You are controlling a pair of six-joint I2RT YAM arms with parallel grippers.
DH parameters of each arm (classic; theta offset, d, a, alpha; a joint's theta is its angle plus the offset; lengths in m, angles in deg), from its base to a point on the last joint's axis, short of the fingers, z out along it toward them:
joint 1: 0 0.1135 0.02 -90
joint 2: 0 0 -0.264 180
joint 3: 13.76 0 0.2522 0
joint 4: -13.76 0 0.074 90
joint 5: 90 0 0 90
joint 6: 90 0.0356 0 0
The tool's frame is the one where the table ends.
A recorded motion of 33 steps. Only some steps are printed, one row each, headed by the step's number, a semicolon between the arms.
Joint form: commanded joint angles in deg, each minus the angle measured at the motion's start. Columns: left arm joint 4, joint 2, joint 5, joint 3, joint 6, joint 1; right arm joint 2, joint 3, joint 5, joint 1, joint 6, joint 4.
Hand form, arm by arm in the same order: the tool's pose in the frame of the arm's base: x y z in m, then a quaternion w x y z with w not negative. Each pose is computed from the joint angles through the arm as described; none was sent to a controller.
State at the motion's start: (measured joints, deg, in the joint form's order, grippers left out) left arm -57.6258 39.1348 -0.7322 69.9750 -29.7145 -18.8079; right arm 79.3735 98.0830 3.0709 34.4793 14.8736 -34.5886
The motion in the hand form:
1: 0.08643 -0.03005 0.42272 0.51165 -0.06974 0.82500 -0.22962; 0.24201 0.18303 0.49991 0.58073 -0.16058 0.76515 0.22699
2: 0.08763 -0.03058 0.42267 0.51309 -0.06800 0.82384 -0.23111; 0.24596 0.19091 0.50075 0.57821 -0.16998 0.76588 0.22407
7: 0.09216 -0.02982 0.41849 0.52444 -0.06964 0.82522 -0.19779; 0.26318 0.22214 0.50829 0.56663 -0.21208 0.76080 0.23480
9: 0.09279 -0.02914 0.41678 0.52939 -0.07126 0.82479 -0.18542; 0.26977 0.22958 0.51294 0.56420 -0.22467 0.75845 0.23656
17: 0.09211 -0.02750 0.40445 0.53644 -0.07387 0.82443 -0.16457; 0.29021 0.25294 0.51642 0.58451 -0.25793 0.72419 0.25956
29: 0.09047 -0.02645 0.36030 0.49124 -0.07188 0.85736 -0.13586; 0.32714 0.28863 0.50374 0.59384 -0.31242 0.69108 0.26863
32: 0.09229 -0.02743 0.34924 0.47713 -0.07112 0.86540 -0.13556; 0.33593 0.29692 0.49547 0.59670 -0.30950 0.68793 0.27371
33: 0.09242 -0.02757 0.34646 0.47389 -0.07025 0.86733 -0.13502; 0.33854 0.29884 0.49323 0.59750 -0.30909 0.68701 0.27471
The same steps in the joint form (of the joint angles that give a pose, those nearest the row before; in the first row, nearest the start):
1: 3.22 0.18 0.97 1.97 0.81 -0.27; 4.68 8.22 1.22 3.12 -4.40 -0.55
2: 3.76 0.27 1.16 1.79 0.91 -0.27; 6.62 10.43 1.44 3.85 -5.13 -1.33
7: 4.70 0.37 -2.21 0.61 3.05 -0.20; 15.49 22.07 -0.83 5.92 -7.37 -5.05
9: 5.06 0.16 -3.58 0.07 3.75 -0.21; 18.92 27.55 -1.84 6.04 -8.31 -7.31
17: 6.56 -1.86 -5.90 -3.51 4.88 -0.27; 25.83 35.17 -5.75 6.35 -11.03 -3.95
29: 4.56 -5.82 -6.63 -12.57 5.40 -0.26; 39.38 50.97 -10.86 6.31 -16.05 -4.44
32: 4.58 -6.26 -6.07 -14.82 5.12 -0.25; 40.91 50.58 -11.01 6.36 -15.57 -1.81
33: 4.55 -6.43 -5.95 -15.39 5.15 -0.26; 41.38 50.61 -11.11 6.33 -15.51 -1.19

